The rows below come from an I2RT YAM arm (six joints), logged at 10 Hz.
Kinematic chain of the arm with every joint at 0, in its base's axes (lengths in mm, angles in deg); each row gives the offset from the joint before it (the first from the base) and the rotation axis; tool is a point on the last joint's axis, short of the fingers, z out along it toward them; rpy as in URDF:
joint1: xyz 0 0 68 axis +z
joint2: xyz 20 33.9 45.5 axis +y
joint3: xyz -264 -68.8 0 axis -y
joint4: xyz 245 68.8 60 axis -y
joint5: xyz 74 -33.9 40.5 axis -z
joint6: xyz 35.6 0 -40.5 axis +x
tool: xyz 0 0 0 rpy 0 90 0
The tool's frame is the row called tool.
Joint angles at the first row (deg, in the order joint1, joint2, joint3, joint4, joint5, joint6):
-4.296, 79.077, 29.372, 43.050, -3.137, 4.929
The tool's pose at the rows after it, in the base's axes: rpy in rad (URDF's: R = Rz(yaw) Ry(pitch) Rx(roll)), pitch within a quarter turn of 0, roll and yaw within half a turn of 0; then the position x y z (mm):
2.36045 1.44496 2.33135 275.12 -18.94 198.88
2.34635 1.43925 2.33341 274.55 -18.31 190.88
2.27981 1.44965 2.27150 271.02 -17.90 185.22
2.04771 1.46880 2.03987 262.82 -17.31 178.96
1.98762 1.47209 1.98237 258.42 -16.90 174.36
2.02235 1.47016 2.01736 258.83 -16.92 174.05
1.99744 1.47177 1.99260 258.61 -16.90 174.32
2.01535 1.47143 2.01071 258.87 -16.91 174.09
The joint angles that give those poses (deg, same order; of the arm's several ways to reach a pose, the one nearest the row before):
-4.307, 80.403, 25.743, 49.541, -2.855, 4.834
-4.306, 82.048, 24.671, 52.097, -3.797, 5.046
-4.306, 82.904, 23.086, 55.293, -4.025, 4.961
-4.305, 83.486, 20.260, 60.540, -3.973, 5.009
-4.305, 83.999, 18.772, 62.935, -4.105, 5.010
-4.307, 84.068, 18.874, 62.675, -4.131, 5.010
-4.306, 84.025, 18.820, 62.855, -4.131, 4.999
-4.306, 84.105, 18.871, 62.782, -4.146, 4.966

